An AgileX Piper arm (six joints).
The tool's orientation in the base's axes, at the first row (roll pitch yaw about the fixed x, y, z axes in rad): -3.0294, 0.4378, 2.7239
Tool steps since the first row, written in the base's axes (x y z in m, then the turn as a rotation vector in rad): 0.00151, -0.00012, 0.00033, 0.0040, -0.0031, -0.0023; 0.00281, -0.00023, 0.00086, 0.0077, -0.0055, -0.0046; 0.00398, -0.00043, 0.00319, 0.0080, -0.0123, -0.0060; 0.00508, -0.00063, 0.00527, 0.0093, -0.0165, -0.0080; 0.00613, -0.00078, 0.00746, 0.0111, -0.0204, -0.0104; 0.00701, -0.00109, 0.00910, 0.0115, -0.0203, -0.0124; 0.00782, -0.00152, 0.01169, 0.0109, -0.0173, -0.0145; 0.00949, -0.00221, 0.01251, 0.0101, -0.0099, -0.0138; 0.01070, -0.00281, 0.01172, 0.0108, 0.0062, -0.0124; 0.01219, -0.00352, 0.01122, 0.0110, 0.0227, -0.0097; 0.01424, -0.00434, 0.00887, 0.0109, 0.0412, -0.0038; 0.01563, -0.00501, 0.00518, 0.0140, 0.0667, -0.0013
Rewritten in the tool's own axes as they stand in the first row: -0.00143, 0.00053, 0.00025, -0.0035, -0.0007, 0.0043; -0.00278, 0.00096, 0.00024, -0.0064, -0.0010, 0.0083; -0.00481, 0.00107, -0.00140, -0.0086, -0.0068, 0.0115; -0.00667, 0.00117, -0.00285, -0.0104, -0.0097, 0.0149; -0.00852, 0.00129, -0.00442, -0.0123, -0.0121, 0.0187; -0.01006, 0.00124, -0.00551, -0.0117, -0.0117, 0.0206; -0.01199, 0.00095, -0.00745, -0.0092, -0.0090, 0.0215; -0.01397, 0.00100, -0.00743, -0.0061, -0.0029, 0.0186; -0.01486, 0.00109, -0.00615, -0.0014, 0.0116, 0.0131; -0.01614, 0.00118, -0.00500, 0.0033, 0.0261, 0.0063; -0.01714, 0.00160, -0.00196, 0.0077, 0.0419, -0.0041; -0.01698, 0.00200, 0.00202, 0.0135, 0.0657, -0.0123
